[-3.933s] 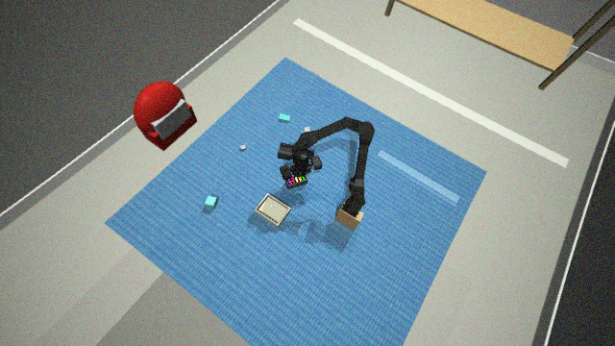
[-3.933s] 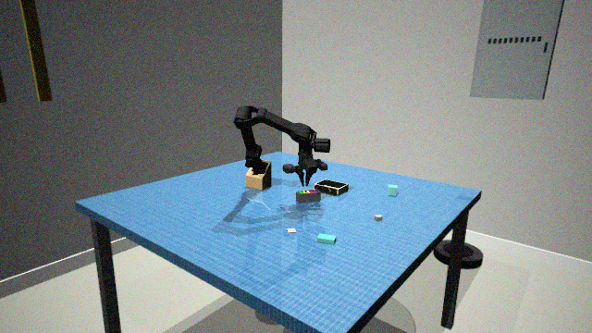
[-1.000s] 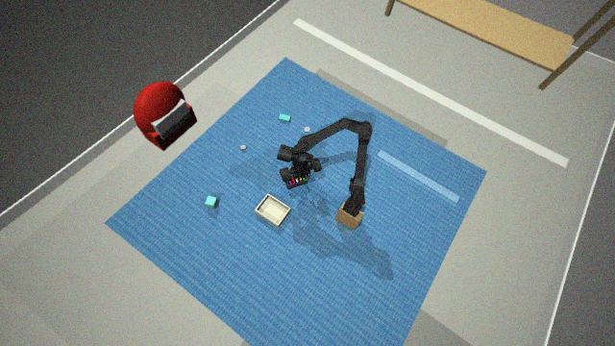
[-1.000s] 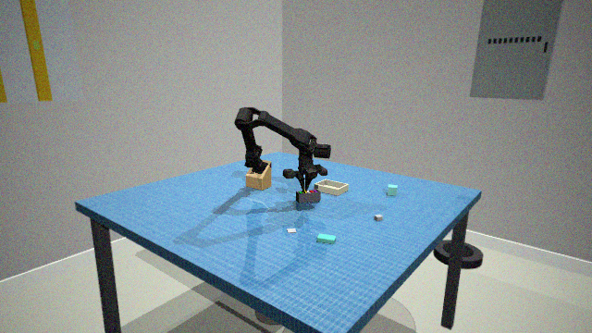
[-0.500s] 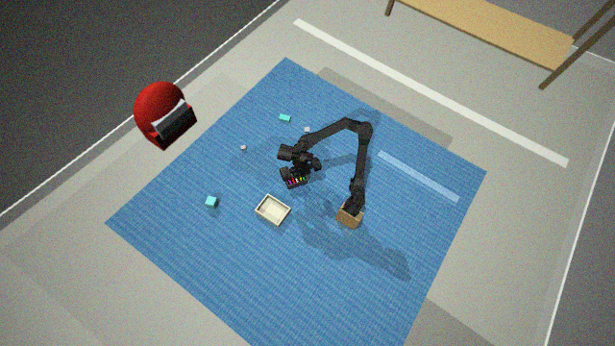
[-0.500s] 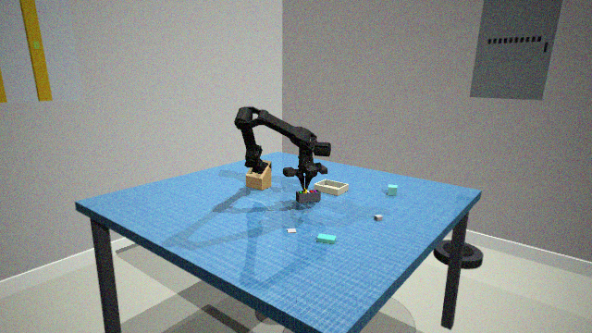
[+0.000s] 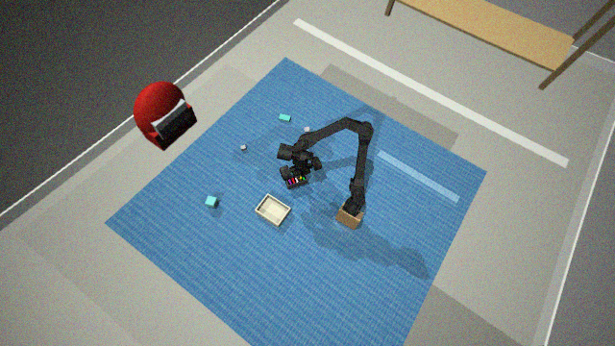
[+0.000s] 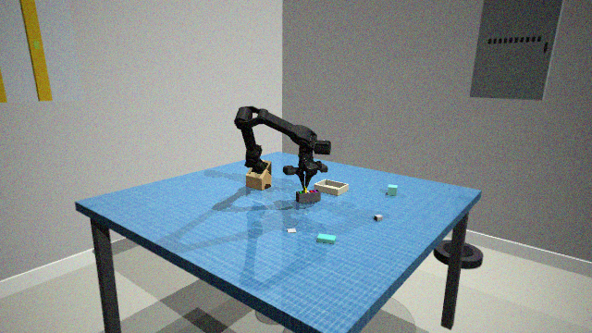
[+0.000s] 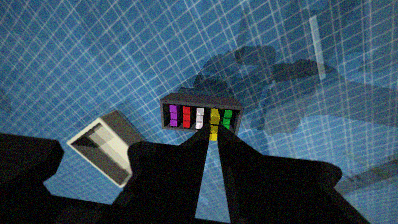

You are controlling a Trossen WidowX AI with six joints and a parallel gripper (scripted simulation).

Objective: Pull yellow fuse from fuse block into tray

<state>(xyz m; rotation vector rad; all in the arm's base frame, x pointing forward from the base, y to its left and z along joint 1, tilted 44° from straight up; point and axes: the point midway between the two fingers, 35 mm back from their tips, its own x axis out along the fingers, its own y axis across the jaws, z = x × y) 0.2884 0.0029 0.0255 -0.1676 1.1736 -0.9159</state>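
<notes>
My gripper tip is 10 mm short of the tray, 200 mm to the right of it and 50 mm above it. The rest, counted from my gripper tip: yellow fuse (10 mm below); then cyan cube (250 mm ahead, 340 mm to the left, 40 mm below).
</notes>
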